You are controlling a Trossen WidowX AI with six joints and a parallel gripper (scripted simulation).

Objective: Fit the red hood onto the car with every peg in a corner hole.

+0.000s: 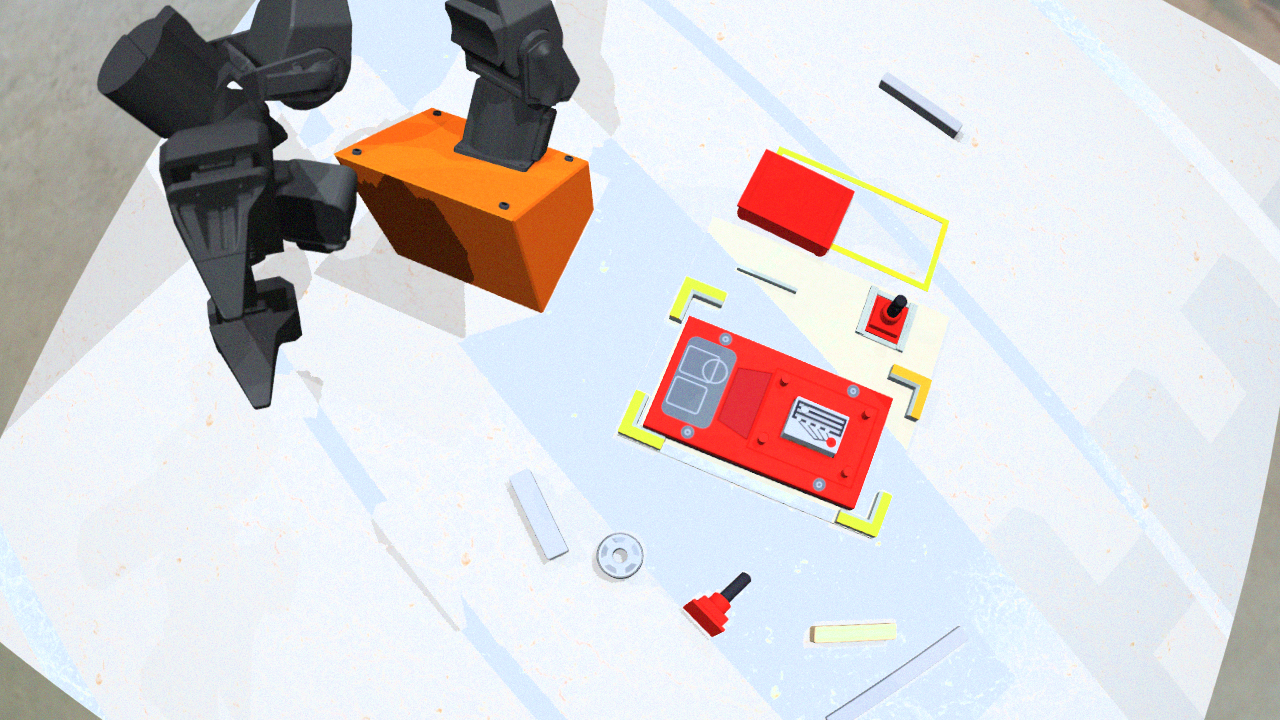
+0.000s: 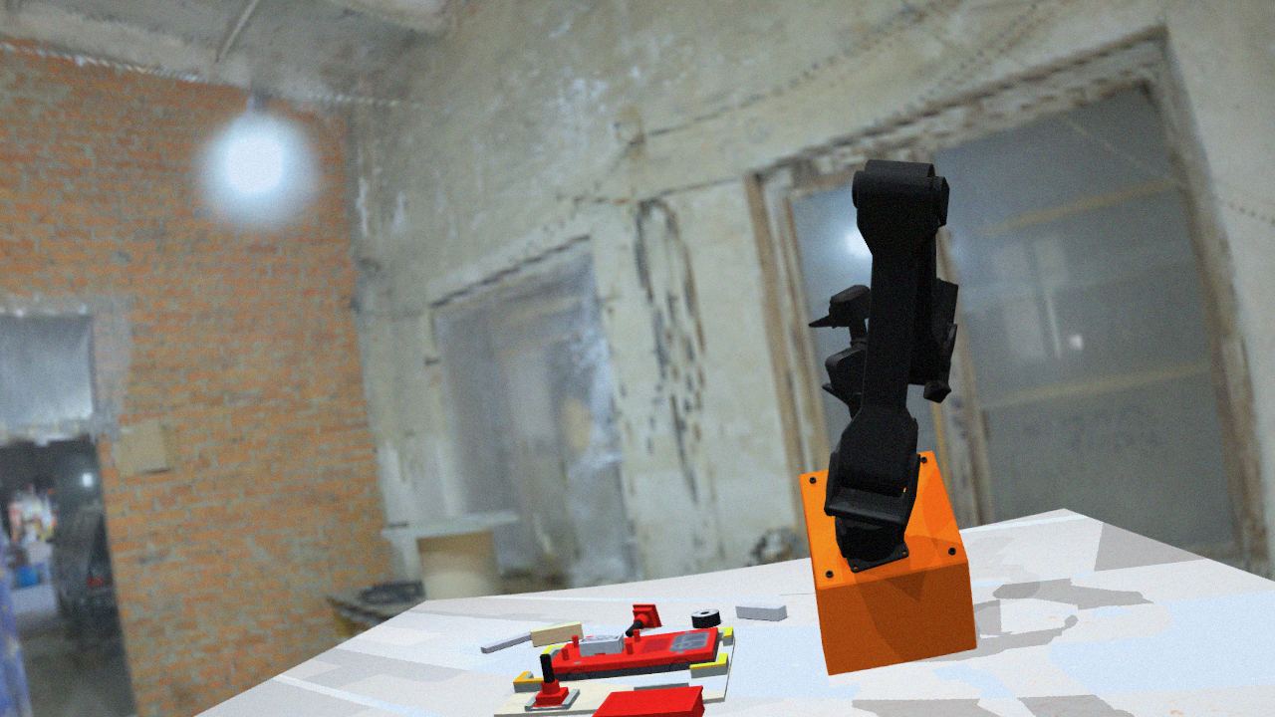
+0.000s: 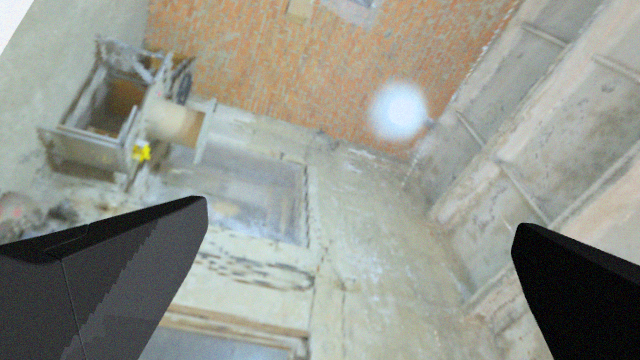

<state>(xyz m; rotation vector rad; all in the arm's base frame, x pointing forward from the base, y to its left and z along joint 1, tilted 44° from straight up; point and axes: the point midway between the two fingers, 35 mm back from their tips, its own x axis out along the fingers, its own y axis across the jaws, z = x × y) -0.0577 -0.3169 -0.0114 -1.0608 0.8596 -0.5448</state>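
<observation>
The red hood lies 35 cm to the left of my gripper tip, 34 cm below it and 27 cm ahead of it. Round my gripper tip: long grey strip 48 cm ahead, 35 cm below, 5 cm to the right; then wooden block 43 cm ahead, 34 cm below, 2 cm to the right.
</observation>
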